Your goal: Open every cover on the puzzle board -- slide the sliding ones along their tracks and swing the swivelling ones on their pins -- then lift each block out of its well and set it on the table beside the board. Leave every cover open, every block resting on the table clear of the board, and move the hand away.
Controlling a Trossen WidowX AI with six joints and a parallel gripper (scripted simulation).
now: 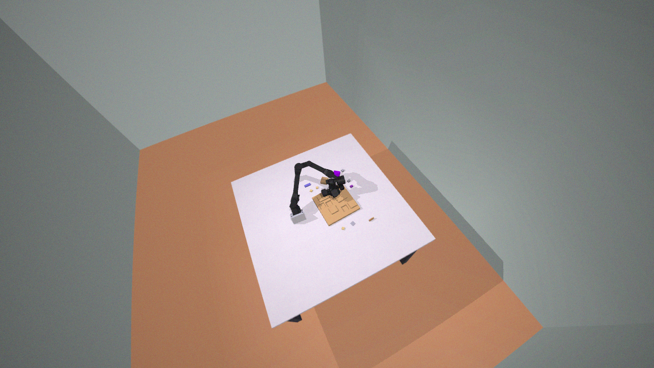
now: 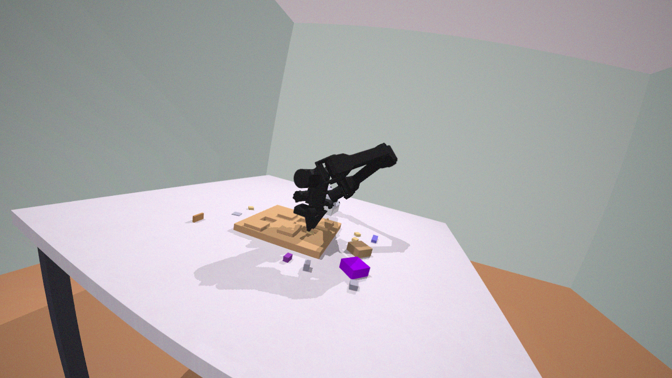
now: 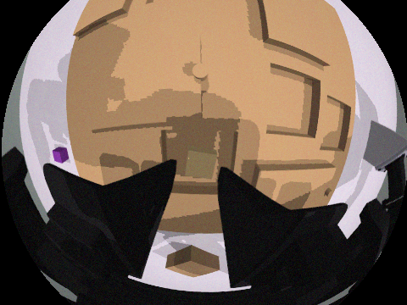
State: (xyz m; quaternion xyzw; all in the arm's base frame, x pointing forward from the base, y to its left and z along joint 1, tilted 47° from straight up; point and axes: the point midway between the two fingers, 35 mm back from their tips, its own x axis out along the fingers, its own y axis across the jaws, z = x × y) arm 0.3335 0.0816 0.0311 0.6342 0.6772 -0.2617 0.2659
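Right now my gripper tip is 29 cm to the left of the grey tile, 5 cm short of it and 2 cm above it. The rest, counted from my gripper tip: large purple block 20 cm to the left, 10 cm ahead, 1 cm below; then small purple cube 18 cm ahead, 3 cm to the left, 2 cm below; then brown box 18 cm to the left, 2 cm behind, 1 cm below.
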